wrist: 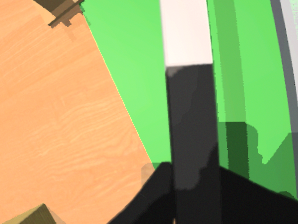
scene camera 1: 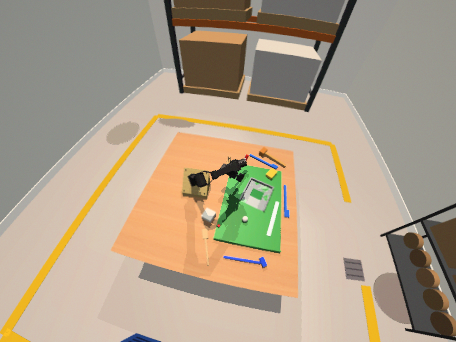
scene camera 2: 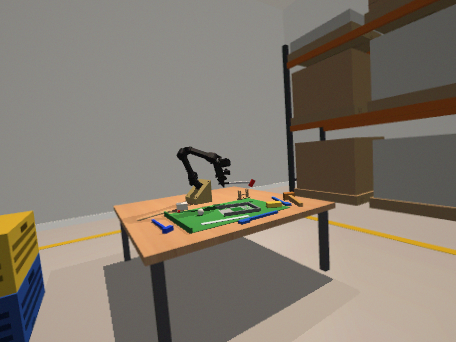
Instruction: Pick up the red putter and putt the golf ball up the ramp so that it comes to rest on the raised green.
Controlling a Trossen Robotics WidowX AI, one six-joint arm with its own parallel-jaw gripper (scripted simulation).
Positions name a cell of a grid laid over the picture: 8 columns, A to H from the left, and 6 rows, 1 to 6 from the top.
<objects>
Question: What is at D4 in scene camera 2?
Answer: A green mat.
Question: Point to a green mat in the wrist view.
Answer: G2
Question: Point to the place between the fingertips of the gripper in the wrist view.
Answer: E5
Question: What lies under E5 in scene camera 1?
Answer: A green mat.
</objects>
